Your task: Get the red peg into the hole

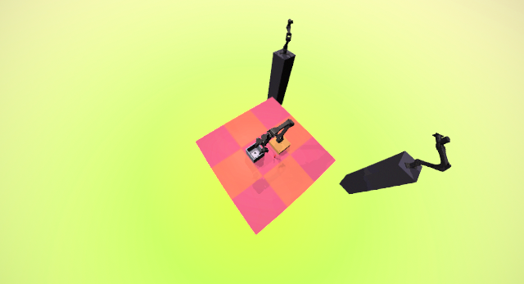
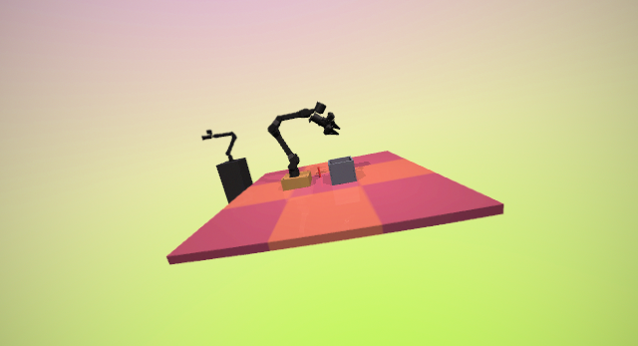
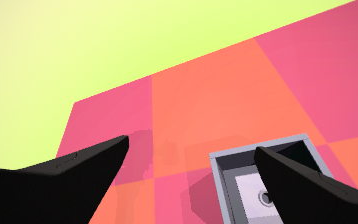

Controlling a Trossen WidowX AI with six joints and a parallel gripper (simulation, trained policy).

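Now: gripper tip 28 cm above the red peg, 19 cm past it and 11 cm to the right of it. From my gripper tip the other things lie so: plate (27 cm below, 7 cm to the right, 4 cm behind).
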